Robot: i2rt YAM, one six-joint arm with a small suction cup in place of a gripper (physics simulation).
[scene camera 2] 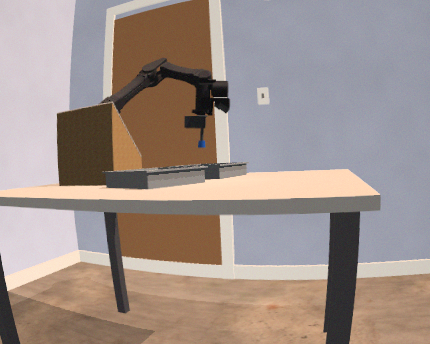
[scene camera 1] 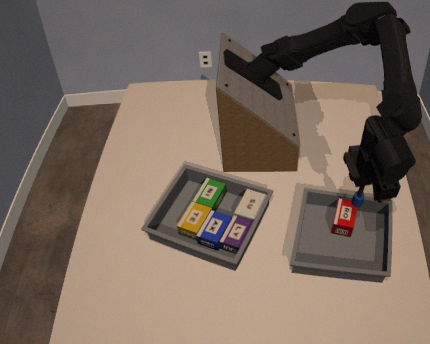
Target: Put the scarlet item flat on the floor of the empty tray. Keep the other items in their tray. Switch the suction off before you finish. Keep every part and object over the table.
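Observation:
The scarlet box marked RO lies flat on the floor of the right tray, label up, near the tray's back wall. It is hidden in scene camera 2. My suction gripper has a blue cup with nothing on it; it is open and hangs well above the trays, apart from the box. The left tray holds a green box, a yellow box, a blue box, a purple box and a white box.
A wedge-shaped wooden stand carries the arm's base behind the trays. The table bears both trays. The right tray stands near the table's right edge. The tray walls rise around the boxes.

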